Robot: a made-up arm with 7 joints. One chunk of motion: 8 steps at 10 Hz.
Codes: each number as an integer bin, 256 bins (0 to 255) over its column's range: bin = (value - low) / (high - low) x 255, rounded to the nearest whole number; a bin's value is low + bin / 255 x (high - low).
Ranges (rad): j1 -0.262..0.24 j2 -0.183..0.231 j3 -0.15..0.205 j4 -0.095..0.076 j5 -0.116..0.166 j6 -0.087..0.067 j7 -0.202..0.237
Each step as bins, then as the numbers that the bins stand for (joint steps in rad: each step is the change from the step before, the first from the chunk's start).
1 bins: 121 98 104 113 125 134 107
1 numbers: -0.02380 -0.02389 -0.00522 -0.01922 0.02224 -0.00607 -0.01779
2 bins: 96 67 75 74 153 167 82
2 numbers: -0.07301 -0.07422 -0.04559 -0.04538 0.05320 0.01385 -0.06083
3 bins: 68 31 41 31 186 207 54
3 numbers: -0.12813 -0.13267 -0.09292 -0.07421 0.08969 0.03801 -0.10904
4 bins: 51 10 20 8 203 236 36
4 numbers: -0.16160 -0.16676 -0.12216 -0.08964 0.10849 0.05553 -0.14002
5 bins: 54 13 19 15 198 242 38
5 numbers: -0.15569 -0.16189 -0.12355 -0.08494 0.10296 0.05915 -0.13658
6 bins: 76 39 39 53 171 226 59
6 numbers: -0.11238 -0.11968 -0.09571 -0.05946 0.07311 0.04949 -0.10043
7 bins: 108 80 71 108 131 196 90
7 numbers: -0.04939 -0.05312 -0.05116 -0.02258 0.02887 0.03137 -0.04706
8 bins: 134 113 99 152 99 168 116
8 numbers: 0.00180 0.00046 -0.01218 0.00693 -0.00652 0.01446 -0.00230
